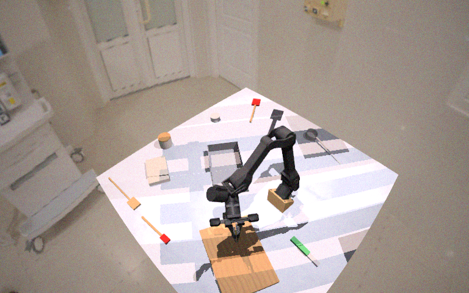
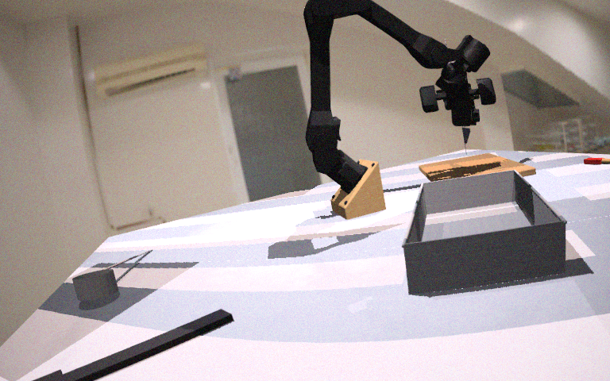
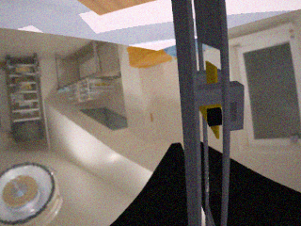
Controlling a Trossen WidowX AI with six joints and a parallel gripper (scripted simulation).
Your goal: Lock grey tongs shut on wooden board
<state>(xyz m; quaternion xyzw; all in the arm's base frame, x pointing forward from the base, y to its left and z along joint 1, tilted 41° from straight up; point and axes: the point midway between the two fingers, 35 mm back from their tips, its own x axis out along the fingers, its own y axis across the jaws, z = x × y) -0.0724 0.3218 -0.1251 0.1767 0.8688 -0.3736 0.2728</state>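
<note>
The wooden board is 160 mm below my gripper tip. Round my gripper tip: green-handled knife (250 mm to the right, 190 mm behind, 160 mm below); then grey roasting tin (440 mm ahead, 260 mm to the right, 140 mm below); then pale block (660 mm ahead, 160 mm below, 60 mm to the left).
</note>
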